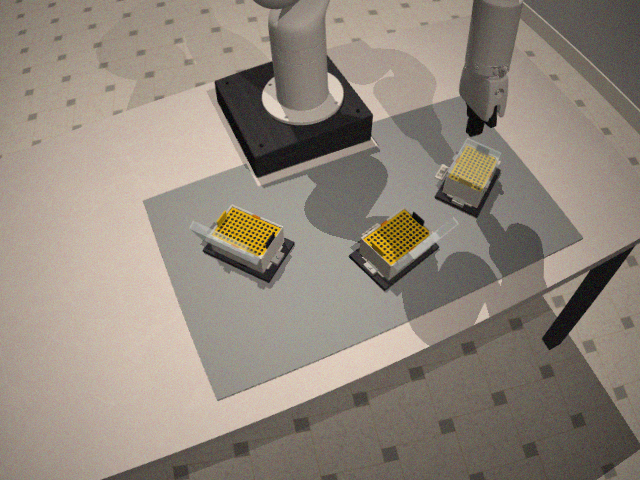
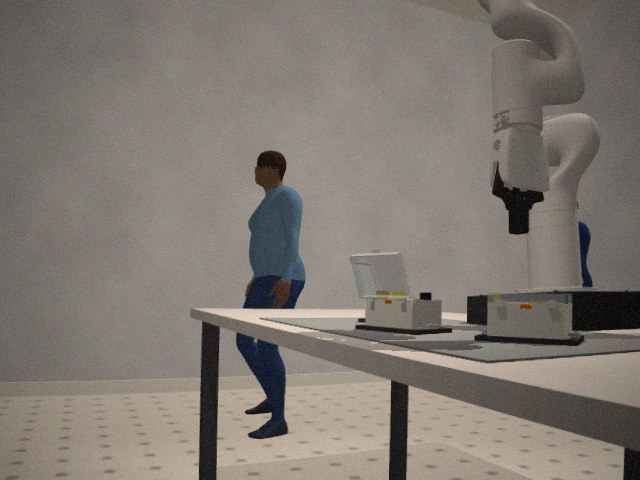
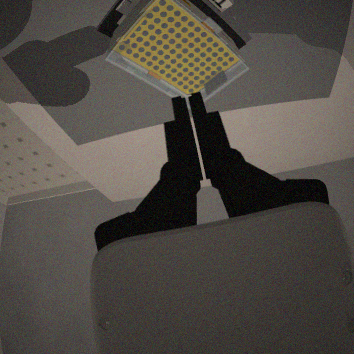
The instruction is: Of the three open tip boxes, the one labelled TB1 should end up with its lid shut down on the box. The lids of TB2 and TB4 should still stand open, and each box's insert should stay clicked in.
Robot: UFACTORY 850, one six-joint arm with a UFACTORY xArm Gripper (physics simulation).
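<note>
The TB1 box [image 1: 463,193] [image 2: 529,321] is at the back right of the mat. Its clear lid [image 1: 487,148] [image 2: 532,298] lies down over the yellow insert [image 1: 471,167] [image 3: 175,47], which looks level; whether the catch is engaged I cannot tell. My gripper [image 1: 476,131] [image 2: 518,231] [image 3: 189,111] is shut and empty, above and apart from the box on its robot-base side. The middle box [image 1: 383,266] [image 2: 402,315] has its clear lid [image 1: 436,236] [image 2: 381,273] standing open. The left box [image 1: 273,254] has its lid [image 1: 206,232] open too. Their inserts look seated; their labels are unreadable.
The boxes sit on black bases on a grey mat [image 1: 289,320] on the table [image 1: 103,310]. The black robot base block [image 1: 315,155] stands behind the mat. A person in blue [image 2: 276,232] stands beyond the table.
</note>
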